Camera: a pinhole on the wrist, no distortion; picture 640 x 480 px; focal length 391.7 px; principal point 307.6 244.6 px. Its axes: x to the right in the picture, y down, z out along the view. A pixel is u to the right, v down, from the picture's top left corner.
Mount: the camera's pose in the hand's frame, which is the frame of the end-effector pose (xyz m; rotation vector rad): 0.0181 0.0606 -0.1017 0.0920 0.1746 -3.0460
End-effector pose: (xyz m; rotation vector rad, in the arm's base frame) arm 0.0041 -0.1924 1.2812 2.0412 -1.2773 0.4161
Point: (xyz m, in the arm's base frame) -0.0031 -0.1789 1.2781
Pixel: 425.0 416.0
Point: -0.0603 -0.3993 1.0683
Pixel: 319.2 222.9
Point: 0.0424 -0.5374 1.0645
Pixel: 207.7 270.4
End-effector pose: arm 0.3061 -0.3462 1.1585 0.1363 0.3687 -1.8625
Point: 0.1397 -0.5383 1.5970
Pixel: 237.9 371.4
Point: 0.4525 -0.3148 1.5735
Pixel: 443.5 192.6
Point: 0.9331 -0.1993 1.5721
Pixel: outside the picture
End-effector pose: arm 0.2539 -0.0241 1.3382 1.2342 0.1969 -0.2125
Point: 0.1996 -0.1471 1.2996
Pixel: 400.4 455.2
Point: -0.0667 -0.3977 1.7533
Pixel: 554.2 99.3
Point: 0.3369 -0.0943 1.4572
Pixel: 205.9 112.6
